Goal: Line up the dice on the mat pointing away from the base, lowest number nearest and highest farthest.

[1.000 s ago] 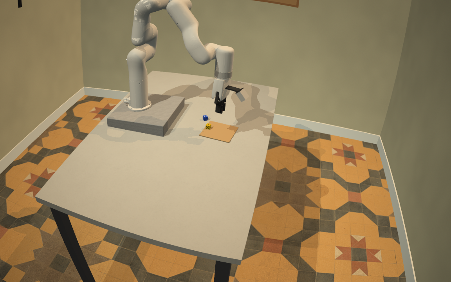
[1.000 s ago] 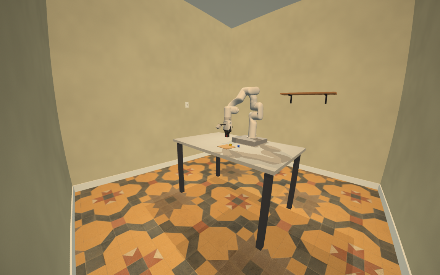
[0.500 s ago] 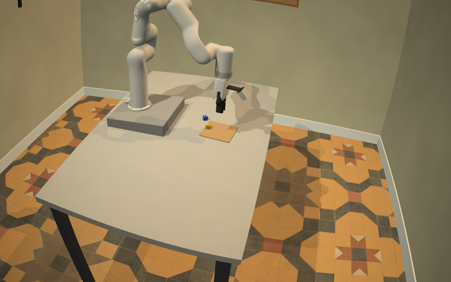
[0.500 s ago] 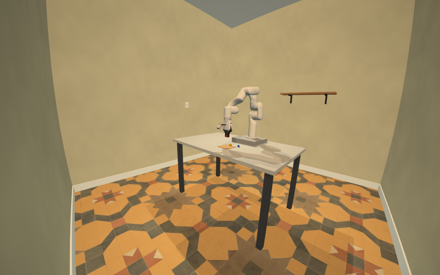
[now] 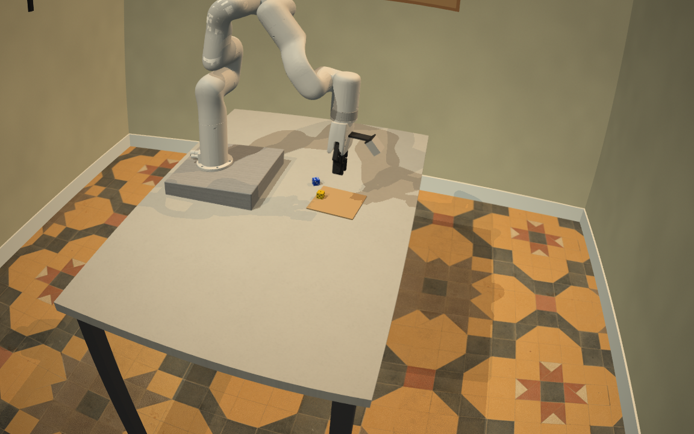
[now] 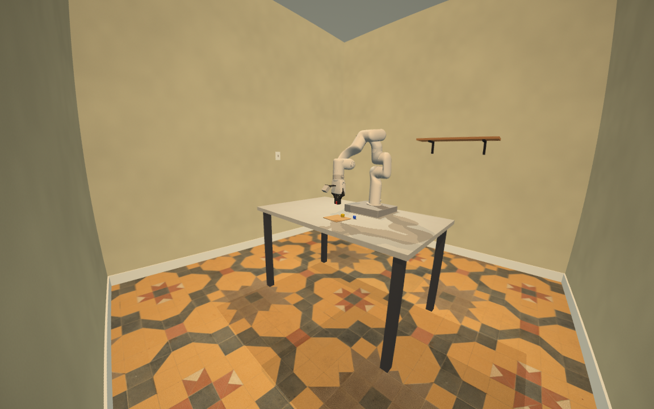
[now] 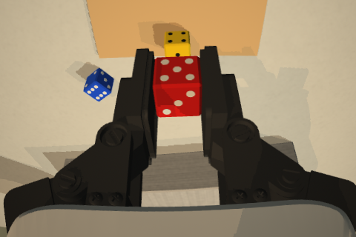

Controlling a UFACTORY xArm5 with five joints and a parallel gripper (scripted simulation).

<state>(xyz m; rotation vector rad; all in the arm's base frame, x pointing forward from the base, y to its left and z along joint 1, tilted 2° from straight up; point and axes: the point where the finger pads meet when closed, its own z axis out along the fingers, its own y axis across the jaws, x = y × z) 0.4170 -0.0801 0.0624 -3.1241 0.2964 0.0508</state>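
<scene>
Right now my hand is 120 mm above the mat. Round my hand: red die (10 mm below); then blue die (110 mm below, 90 mm to the left, 80 mm behind); then yellow die (110 mm below, 50 mm behind, 10 mm to the left).
</scene>
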